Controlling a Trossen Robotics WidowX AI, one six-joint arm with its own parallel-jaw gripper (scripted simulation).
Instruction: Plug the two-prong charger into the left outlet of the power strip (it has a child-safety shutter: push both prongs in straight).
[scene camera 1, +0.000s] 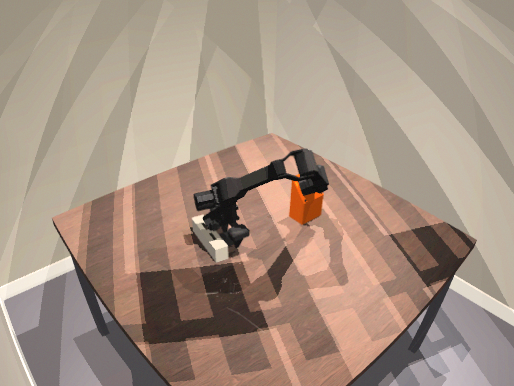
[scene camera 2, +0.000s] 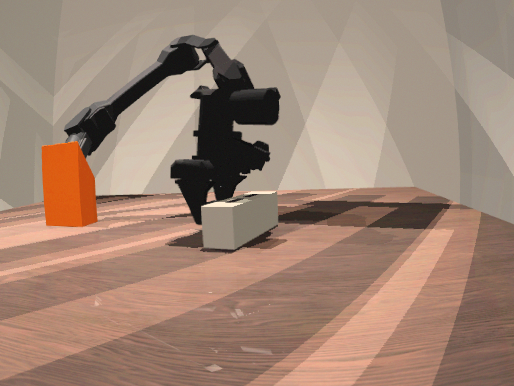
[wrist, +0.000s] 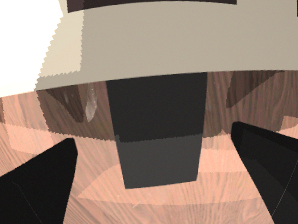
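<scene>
My gripper (scene camera 2: 211, 220), (scene camera 1: 231, 240), (wrist: 155, 138) is open and holds nothing. A charger (wrist: 158, 121) is visible.
</scene>
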